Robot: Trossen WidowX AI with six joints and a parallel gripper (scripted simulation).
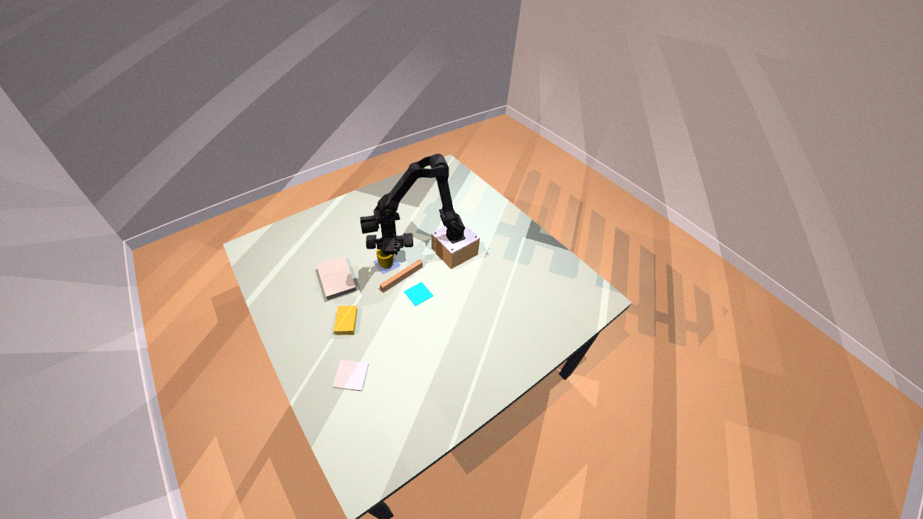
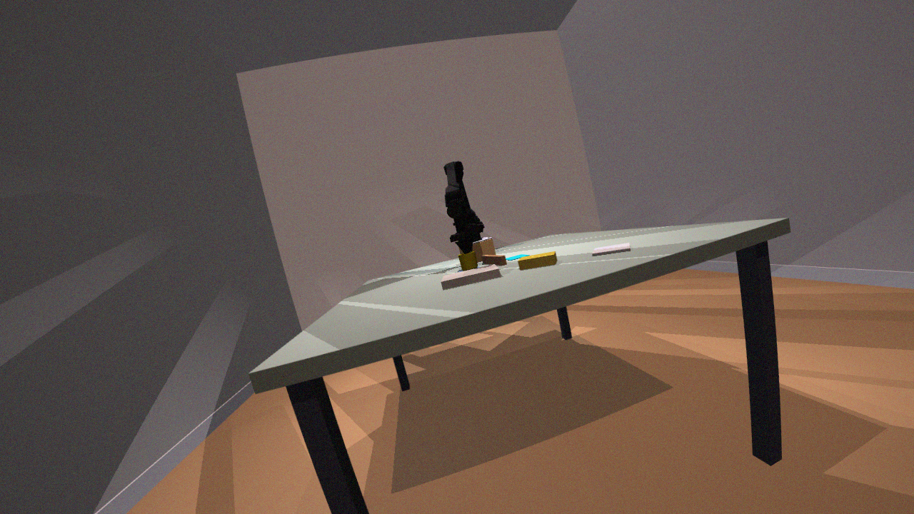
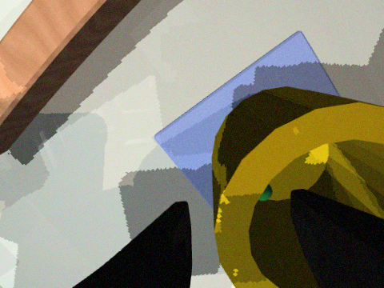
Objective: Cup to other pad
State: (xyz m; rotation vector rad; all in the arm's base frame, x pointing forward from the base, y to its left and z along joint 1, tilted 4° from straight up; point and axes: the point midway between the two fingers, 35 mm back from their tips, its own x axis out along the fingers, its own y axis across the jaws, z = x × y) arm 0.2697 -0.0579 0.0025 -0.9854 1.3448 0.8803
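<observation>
Right now the yellow cup is 2 cm ahead of my gripper tip, 1 cm to the right of it and 2 cm below it. From my gripper tip the other things lie so: wooden bar: 1 cm behind, 9 cm to the left, 5 cm below; pale blue pad: 2 cm ahead, 1 cm to the right, 6 cm below; cyan pad: 4 cm behind, 19 cm to the left, 6 cm below.
</observation>
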